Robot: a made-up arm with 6 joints.
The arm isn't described. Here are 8 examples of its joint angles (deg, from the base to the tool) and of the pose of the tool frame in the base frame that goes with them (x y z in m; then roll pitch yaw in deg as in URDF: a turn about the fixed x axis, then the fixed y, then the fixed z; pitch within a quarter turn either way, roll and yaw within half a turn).
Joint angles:
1: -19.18 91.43 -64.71 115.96 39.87 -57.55
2: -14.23 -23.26 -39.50 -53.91 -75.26 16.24
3: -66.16 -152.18 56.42 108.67 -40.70 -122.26
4: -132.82 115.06 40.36 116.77 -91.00 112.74
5: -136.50 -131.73 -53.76 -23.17 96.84 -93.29
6: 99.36 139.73 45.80 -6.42 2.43 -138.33
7: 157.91 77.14 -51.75 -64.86 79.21 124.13
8: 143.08 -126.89 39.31 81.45 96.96 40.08
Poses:
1: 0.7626 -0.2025 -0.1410 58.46 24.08 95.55
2: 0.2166 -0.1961 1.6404 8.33 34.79 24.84
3: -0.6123 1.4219 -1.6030 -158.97 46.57 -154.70
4: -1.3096 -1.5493 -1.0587 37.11 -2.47 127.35
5: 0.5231 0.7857 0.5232 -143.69 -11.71 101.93
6: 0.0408 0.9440 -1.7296 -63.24 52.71 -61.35
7: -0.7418 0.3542 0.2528 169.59 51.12 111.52
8: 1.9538 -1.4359 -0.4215 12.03 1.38 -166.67
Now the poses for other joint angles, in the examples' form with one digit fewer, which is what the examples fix.
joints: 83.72 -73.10 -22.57 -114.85 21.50 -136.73
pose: -0.262 -0.791 1.789 -167.5 -38.5 104.8
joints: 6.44 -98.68 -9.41 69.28 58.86 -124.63
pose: -1.857 -0.333 1.422 -129.2 -54.2 155.6
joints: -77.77 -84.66 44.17 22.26 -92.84 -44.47
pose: -0.748 2.258 1.467 38.0 -33.6 -147.6
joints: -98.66 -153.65 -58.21 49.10 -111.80 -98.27
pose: -0.008 1.042 0.069 39.5 31.1 176.8
